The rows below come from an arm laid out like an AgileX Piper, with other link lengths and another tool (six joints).
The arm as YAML. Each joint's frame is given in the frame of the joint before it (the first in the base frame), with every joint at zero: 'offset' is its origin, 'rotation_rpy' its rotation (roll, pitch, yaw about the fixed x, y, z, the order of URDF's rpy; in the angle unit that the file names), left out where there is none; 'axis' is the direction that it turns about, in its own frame. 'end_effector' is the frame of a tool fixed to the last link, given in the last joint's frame.
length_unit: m
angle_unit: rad
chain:
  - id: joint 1
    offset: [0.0, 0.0, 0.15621]
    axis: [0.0, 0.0, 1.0]
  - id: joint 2
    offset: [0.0, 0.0, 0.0]
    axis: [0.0, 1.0, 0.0]
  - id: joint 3
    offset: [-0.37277, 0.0, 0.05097]
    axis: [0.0, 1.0, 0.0]
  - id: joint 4
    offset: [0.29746, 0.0, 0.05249]
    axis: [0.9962, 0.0, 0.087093]
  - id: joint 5
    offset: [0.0, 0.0, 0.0]
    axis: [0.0, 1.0, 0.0]
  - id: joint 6
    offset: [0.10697, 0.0, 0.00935]
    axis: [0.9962, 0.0, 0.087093]
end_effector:
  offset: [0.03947, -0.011, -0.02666]
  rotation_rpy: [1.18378, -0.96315, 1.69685]
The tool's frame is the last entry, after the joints.
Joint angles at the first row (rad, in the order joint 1, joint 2, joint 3, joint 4, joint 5, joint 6):
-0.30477 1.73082 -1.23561 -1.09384 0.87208 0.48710
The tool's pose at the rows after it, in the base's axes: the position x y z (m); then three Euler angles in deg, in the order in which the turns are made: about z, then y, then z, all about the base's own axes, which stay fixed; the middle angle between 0 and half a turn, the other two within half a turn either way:
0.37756 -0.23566 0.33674 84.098 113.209 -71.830
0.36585 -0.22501 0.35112 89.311 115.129 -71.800
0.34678 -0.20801 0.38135 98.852 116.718 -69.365
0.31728 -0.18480 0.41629 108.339 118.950 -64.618
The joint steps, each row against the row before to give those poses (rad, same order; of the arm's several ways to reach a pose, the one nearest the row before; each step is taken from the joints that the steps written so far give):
0.00087 -0.01078 -0.00311 0.03807 0.00136 -0.00001
0.00271 -0.05310 -0.00109 0.08459 0.01144 0.00002
0.00203 -0.09923 -0.00411 0.11610 -0.00078 -0.00003
-0.00001 -0.12811 0.00000 0.16004 0.01074 -0.06147

